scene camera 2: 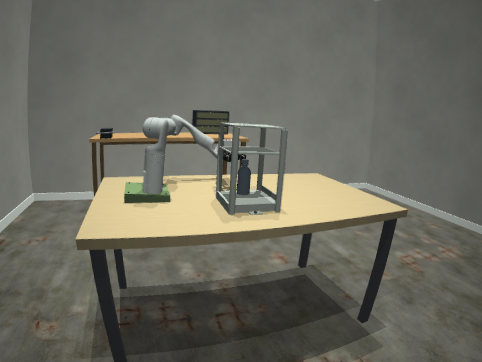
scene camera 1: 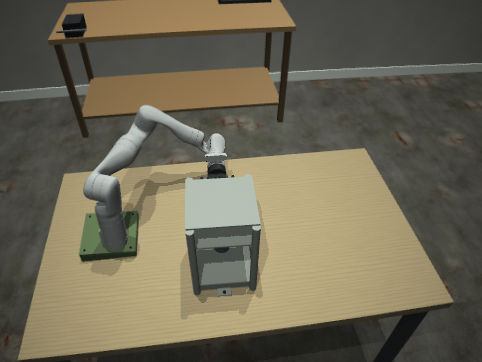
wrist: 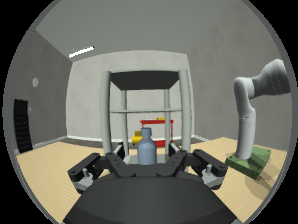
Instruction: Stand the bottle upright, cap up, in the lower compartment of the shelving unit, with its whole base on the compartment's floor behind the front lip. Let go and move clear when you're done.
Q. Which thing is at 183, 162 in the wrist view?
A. My gripper.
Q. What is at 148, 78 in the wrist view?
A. A grey shelving unit.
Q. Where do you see a grey shelving unit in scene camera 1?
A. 227, 204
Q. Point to a grey shelving unit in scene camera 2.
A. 262, 199
